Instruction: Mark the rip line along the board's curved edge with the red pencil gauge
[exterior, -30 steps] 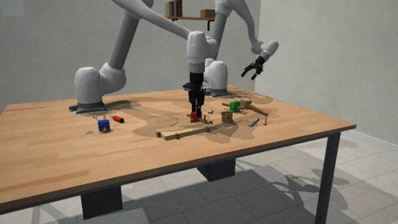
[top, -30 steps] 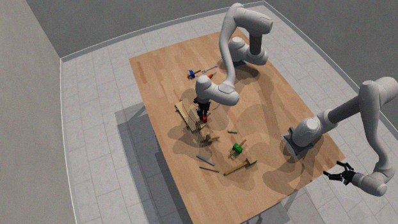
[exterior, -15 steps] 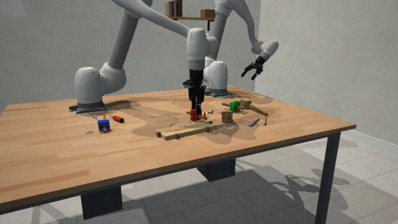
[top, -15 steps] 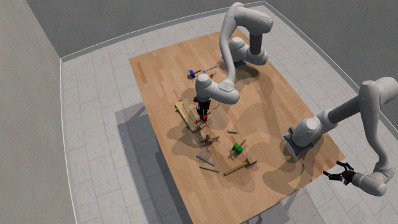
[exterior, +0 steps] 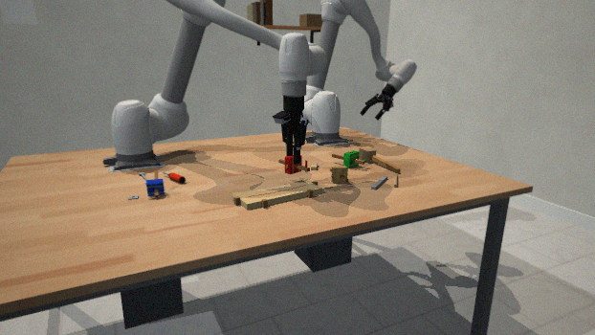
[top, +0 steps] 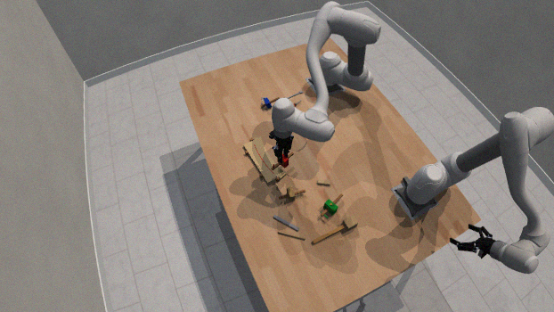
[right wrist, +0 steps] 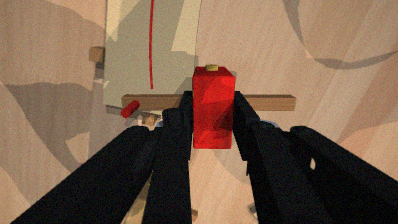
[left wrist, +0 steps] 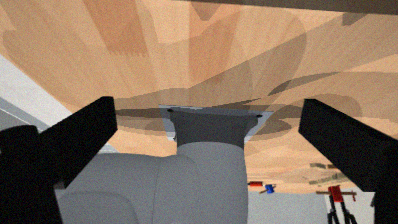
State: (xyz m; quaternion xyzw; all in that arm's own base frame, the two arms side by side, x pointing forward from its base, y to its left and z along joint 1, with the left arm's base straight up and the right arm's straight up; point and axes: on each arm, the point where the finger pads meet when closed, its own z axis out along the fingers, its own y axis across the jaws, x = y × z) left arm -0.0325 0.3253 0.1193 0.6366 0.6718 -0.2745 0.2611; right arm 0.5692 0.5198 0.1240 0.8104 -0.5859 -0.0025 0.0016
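My right hand is 80 mm short of the pale board, 100 mm to the left of it and 110 mm above it. From my right hand the other things lie so: short stick (160 mm behind, 190 mm to the left, 120 mm below); wooden gauge (50 mm ahead, 170 mm to the left, 100 mm below); red pencil gauge (20 mm ahead, 10 mm to the right, 40 mm below).
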